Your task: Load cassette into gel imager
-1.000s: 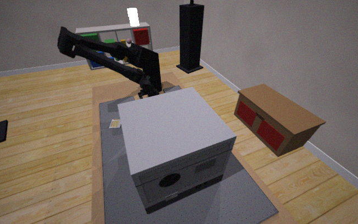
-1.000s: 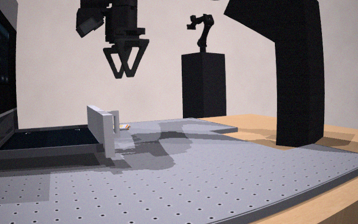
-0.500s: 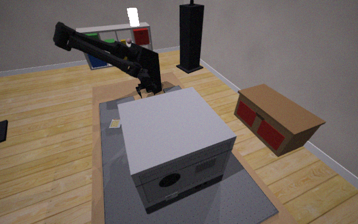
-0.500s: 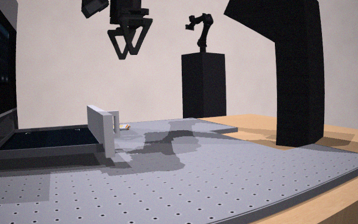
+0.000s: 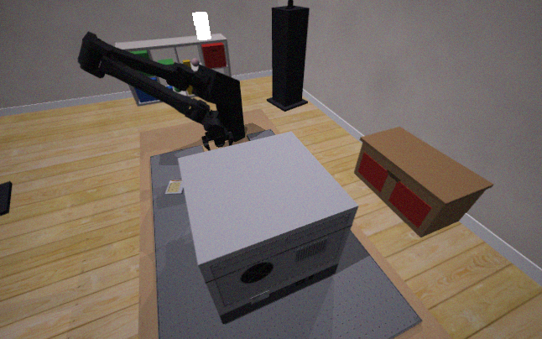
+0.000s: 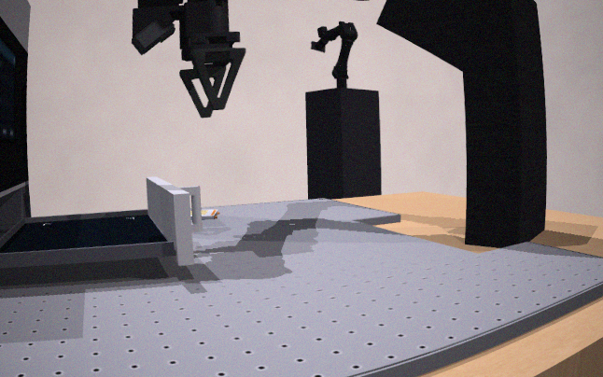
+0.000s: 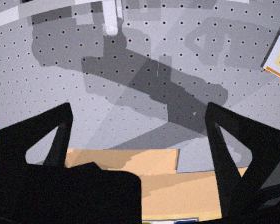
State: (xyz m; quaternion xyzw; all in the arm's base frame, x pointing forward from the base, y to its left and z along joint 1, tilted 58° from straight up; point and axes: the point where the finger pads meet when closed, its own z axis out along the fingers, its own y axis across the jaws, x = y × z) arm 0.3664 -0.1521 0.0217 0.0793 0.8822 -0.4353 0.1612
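The finished cassette lies 240 mm to the right of my hand, 180 mm below it and 80 mm behind it. From my hand the other things lie so: drawer 190 mm ahead, 130 mm below, 20 mm to the right.
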